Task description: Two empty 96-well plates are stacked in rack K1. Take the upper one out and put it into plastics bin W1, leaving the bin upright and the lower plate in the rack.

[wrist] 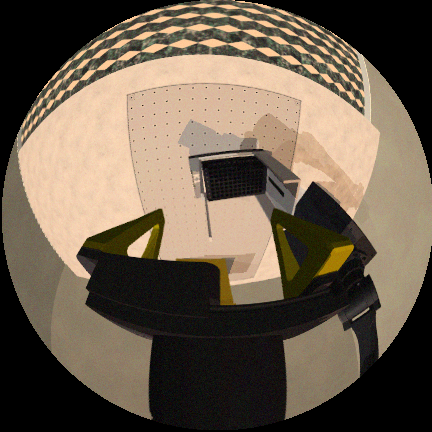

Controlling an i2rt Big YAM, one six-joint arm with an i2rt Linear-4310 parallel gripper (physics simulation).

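Seen in the pictures: gripper, fingertip midpoint: (217,214); arm's base, origin of the base link: (347,265).
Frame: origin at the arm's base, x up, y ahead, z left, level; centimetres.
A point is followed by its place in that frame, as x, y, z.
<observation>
A black 96-well plate (233,178) {-18.0, 34.1, -9.8} sits in the grey rack K1 (281,192) {-11.0, 27.4, -11.7} near the middle of the wrist view. Its grid of wells faces up; a lower plate cannot be told apart beneath it. The rack has a tall wall on the right and a thin upright on the left. My gripper (217,214) {-0.9, 40.3, -13.6} is open, with nothing between its fingers, which show nearer the camera than the rack. A yellow box (226,285) {-11.4, 28.9, 21.5}, which looks like plastics bin W1, shows partly behind the gripper body; its label and opening are hidden.
The rack stands on a perforated board (160,115) {-22.3, 50.2, -20.1} on the pale table (75,165) {-23.6, 76.0, -9.0}. A dark arm part (327,212) {-12.3, 9.1, -8.5} is at the right, beside the right finger. Shadows fall behind and right of the rack. A patterned surface (210,30) lies beyond the table's far edge.
</observation>
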